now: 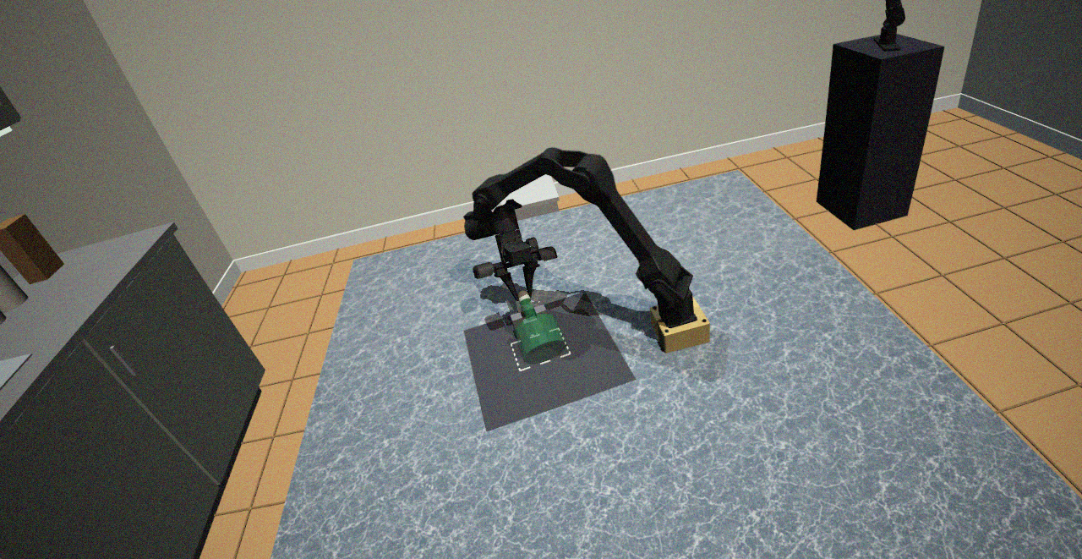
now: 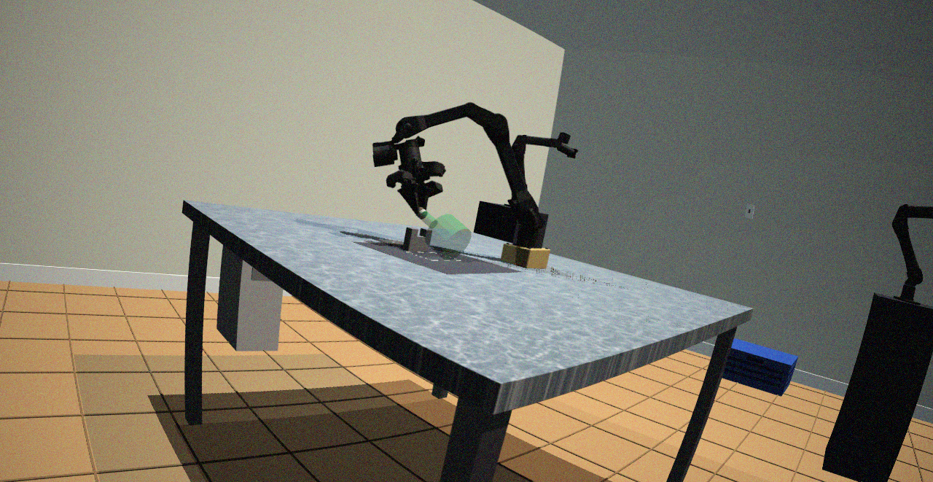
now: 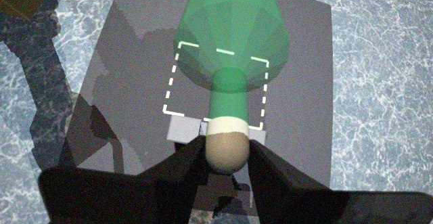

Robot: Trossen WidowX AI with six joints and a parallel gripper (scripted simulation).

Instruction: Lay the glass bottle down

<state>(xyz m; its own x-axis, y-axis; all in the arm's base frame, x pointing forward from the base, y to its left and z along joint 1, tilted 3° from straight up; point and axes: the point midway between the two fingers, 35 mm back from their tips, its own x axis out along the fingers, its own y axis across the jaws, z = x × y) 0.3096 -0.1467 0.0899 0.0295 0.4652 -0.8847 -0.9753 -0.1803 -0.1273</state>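
My gripper tip is 10 cm above the dark mat, 8 cm to the right of it and 1 cm past it. Also, from my gripper tip: green glass bottle (5 cm to the left, 2 cm below, 1 cm behind).
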